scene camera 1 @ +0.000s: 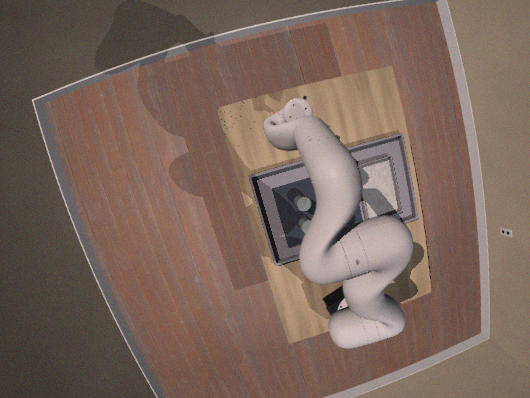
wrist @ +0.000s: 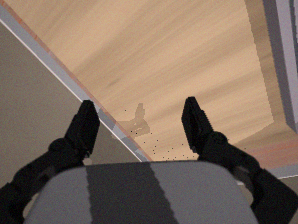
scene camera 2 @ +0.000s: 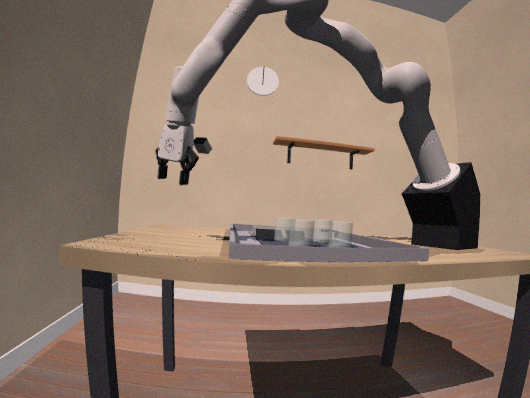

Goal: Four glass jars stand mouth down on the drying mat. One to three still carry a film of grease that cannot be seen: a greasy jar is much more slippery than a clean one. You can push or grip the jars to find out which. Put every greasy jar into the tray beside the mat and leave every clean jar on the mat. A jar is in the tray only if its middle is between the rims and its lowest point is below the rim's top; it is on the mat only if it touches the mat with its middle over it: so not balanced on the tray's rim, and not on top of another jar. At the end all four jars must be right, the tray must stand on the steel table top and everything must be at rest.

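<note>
Scene camera 1 gives me a dark drying mat [scene camera 1: 290, 215] and a pale tray [scene camera 1: 380, 196]. On scene camera 2 there's my gripper [scene camera 2: 172, 181]. My gripper is also there in the wrist view [wrist: 140, 109], but the pale tray is out of frame in the wrist view.
</note>
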